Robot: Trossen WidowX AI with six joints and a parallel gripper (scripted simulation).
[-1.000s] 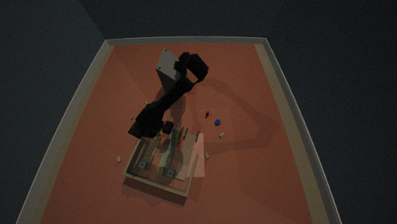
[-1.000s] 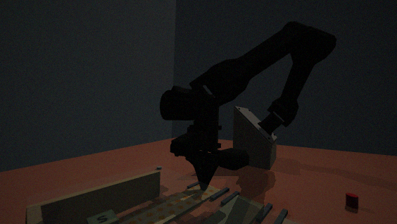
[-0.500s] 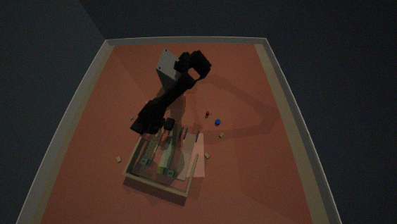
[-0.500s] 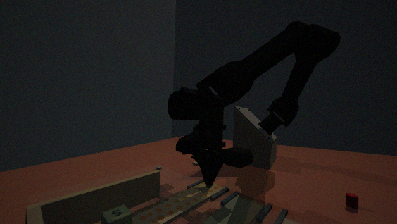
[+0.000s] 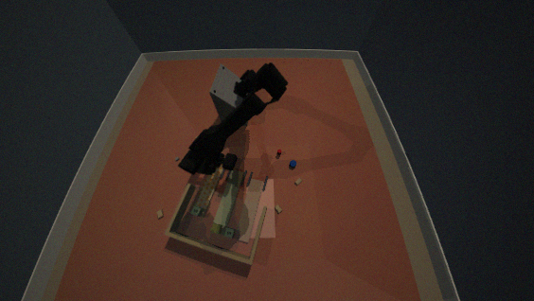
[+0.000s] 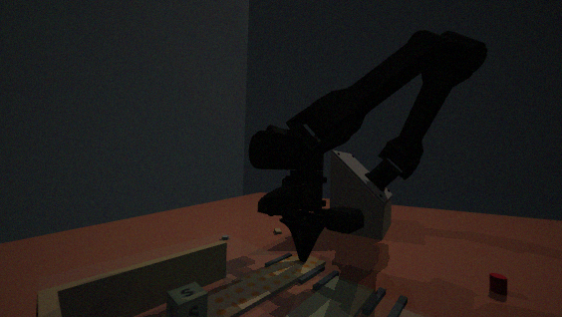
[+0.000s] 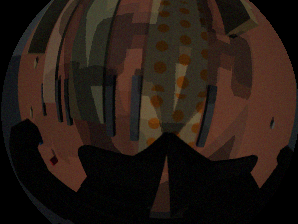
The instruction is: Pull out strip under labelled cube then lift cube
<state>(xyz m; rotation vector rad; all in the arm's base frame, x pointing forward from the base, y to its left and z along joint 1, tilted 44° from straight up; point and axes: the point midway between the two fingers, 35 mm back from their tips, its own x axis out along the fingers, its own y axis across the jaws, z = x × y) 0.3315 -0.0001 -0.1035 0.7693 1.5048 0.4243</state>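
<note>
Now: gripper tip 9 cm short of the dotted strip and 2 cm to the left of it. Round my gripper tip: blue disc (3 cm behind, 33 cm to the left).
</note>
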